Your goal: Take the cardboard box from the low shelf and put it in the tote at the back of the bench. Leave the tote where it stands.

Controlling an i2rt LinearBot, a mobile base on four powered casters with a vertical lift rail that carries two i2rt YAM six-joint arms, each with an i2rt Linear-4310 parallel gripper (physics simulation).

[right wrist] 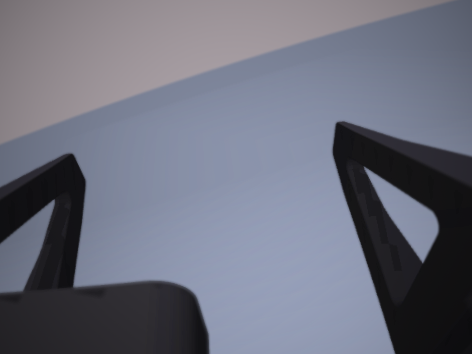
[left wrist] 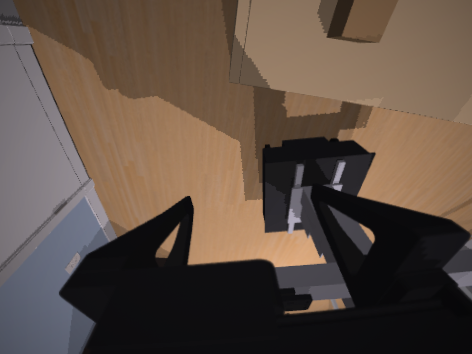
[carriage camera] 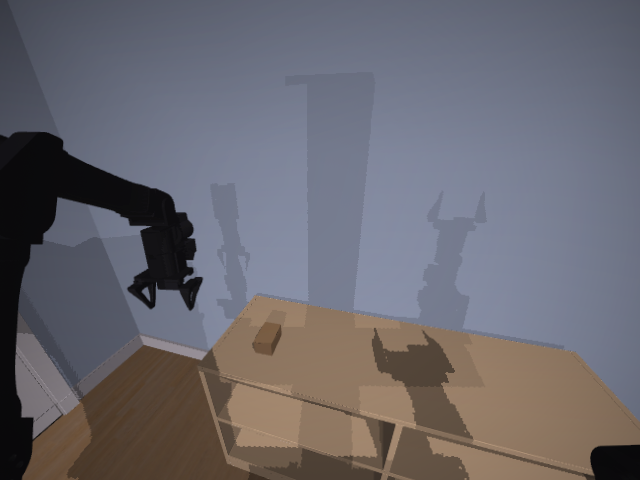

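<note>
A brown cardboard box lies on top of the low wooden shelf unit, near its left end. My left gripper is open and empty. It hangs in the air to the left of the box and higher than the shelf top. My right gripper is open and empty, pointed at the blue wall and the pale ceiling in the right wrist view. The tote and the bench do not show in these views.
The blue wall rises behind the shelf unit. The unit has open compartments in front. A white door or panel stands at the left. The black and grey robot base stands on the wooden floor. Dark arm shadows fall across the shelf top.
</note>
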